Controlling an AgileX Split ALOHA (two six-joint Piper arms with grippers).
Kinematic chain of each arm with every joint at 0, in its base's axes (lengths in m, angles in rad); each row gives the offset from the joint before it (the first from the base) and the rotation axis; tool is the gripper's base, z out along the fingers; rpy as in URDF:
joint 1: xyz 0 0 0.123 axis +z
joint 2: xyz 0 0 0 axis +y
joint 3: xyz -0.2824 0 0.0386 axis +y
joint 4: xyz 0.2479 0 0.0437 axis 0.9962 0 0.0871
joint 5: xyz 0 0 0 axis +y
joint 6: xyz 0.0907 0 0.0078 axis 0.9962 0 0.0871
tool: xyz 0 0 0 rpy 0 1.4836 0
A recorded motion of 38 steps. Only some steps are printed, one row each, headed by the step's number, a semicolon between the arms.
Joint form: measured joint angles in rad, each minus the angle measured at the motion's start. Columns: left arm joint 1, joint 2, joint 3, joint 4, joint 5, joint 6; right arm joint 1, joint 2, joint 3, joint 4, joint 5, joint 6.
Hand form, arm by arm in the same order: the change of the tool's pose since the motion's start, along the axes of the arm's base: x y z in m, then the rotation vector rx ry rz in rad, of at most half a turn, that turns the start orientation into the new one. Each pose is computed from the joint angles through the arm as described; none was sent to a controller.
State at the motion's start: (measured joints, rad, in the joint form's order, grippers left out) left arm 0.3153 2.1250 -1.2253 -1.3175 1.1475 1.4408; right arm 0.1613 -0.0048 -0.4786 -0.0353 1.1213 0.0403
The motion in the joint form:
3: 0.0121 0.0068 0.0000 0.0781 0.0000 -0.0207; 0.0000 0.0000 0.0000 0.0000 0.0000 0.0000
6: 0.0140 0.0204 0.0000 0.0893 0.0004 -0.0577; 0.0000 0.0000 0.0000 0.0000 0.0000 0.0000
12: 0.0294 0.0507 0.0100 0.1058 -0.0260 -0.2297; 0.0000 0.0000 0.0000 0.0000 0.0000 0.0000
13: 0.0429 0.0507 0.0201 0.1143 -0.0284 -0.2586; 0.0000 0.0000 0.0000 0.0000 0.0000 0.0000
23: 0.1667 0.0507 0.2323 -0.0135 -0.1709 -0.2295; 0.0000 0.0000 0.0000 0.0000 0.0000 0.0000
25: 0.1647 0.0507 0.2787 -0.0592 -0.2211 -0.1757; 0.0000 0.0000 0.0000 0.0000 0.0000 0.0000
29: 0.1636 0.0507 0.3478 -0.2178 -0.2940 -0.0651; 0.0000 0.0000 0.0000 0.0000 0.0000 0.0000
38: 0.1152 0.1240 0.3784 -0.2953 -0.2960 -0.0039; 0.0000 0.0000 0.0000 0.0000 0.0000 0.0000
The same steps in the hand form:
3: -0.0054 0.0050 -0.0068 0.0411 0.0399 -0.0349; 0.0000 0.0000 0.0000 0.0000 0.0000 0.0000
6: -0.0062 0.0058 -0.0125 0.0304 0.0848 -0.0238; 0.0000 0.0000 0.0000 0.0000 0.0000 0.0000
12: -0.0091 0.0124 -0.0280 -0.0144 0.2607 0.0812; 0.0000 0.0000 0.0000 0.0000 0.0000 0.0000
13: -0.0124 0.0169 -0.0303 -0.0218 0.2945 0.1046; 0.0000 0.0000 0.0000 0.0000 0.0000 0.0000
23: -0.0566 0.0483 -0.0675 -0.0743 0.4424 0.3915; 0.0000 0.0000 0.0000 0.0000 0.0000 0.0000
25: -0.0639 0.0459 -0.0755 -0.0508 0.4429 0.4261; 0.0000 0.0000 0.0000 0.0000 0.0000 0.0000
29: -0.0710 0.0450 -0.0849 -0.0452 0.4236 0.5358; 0.0000 0.0000 0.0000 0.0000 0.0000 0.0000
38: -0.0763 0.0256 -0.1100 -0.0622 0.4794 0.5184; 0.0000 0.0000 0.0000 0.0000 0.0000 0.0000

